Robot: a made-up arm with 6 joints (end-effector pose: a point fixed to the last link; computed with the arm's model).
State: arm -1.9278 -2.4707 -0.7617 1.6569 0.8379 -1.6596
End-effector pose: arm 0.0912 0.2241 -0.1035 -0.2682 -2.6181 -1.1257
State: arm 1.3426 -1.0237 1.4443 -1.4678 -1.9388 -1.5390
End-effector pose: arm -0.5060 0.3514 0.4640 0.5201 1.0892 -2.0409
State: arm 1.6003 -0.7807 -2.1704 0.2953 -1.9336 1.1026
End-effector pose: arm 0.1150 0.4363 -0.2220 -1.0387 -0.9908 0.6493
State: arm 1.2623 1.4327 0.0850 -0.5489 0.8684 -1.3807
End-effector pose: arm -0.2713 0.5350 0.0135 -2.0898 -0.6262 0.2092
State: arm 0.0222 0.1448 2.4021 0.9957 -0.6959 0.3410
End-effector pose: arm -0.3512 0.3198 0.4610 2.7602 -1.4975 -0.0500
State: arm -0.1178 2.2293 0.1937 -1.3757 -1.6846 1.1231
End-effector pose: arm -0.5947 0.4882 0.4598 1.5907 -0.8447 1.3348
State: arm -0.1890 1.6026 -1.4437 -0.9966 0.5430 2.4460
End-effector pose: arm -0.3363 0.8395 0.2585 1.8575 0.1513 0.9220
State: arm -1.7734 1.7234 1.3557 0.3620 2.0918 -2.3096
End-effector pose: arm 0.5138 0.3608 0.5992 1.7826 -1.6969 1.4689
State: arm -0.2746 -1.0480 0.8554 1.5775 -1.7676 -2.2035
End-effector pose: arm -0.3340 0.4099 0.0163 -0.5451 -1.0963 -1.9722
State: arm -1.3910 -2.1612 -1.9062 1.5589 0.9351 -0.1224
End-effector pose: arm 0.3317 0.5086 0.1228 -0.5301 -2.0188 0.4125
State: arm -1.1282 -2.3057 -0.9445 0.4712 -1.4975 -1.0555
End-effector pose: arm 0.2930 0.4369 0.0485 -2.6004 0.9762 0.2392
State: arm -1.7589 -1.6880 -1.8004 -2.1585 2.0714 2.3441
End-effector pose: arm 0.6791 -0.0665 0.1830 -0.0707 -1.5446 -0.3123
